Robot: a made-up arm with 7 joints. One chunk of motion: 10 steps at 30 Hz.
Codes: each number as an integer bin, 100 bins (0 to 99) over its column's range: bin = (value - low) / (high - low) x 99, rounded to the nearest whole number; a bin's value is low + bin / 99 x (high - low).
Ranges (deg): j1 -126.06..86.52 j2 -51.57..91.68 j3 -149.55..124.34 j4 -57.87..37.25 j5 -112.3..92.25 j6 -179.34..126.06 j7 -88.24..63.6
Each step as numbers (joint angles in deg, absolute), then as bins.
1 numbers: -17.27 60.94 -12.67 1.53 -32.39 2.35 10.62
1 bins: 51 78 49 62 39 59 64
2 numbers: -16.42 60.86 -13.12 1.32 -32.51 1.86 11.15
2 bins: 51 78 49 62 39 59 65
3 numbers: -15.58 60.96 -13.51 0.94 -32.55 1.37 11.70
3 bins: 51 78 49 61 39 59 65
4 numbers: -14.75 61.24 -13.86 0.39 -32.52 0.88 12.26
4 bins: 52 78 49 61 39 58 66
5 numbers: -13.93 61.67 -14.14 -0.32 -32.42 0.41 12.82
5 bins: 52 78 49 60 39 58 66
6 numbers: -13.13 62.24 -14.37 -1.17 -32.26 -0.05 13.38
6 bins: 53 79 49 59 39 58 66
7 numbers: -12.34 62.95 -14.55 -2.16 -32.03 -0.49 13.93
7 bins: 53 79 49 58 39 58 67
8 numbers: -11.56 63.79 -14.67 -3.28 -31.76 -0.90 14.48
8 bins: 53 80 49 57 39 58 67
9 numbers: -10.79 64.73 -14.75 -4.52 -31.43 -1.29 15.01
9 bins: 54 80 49 56 39 58 67
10 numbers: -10.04 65.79 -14.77 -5.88 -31.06 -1.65 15.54
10 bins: 54 81 49 54 39 58 68
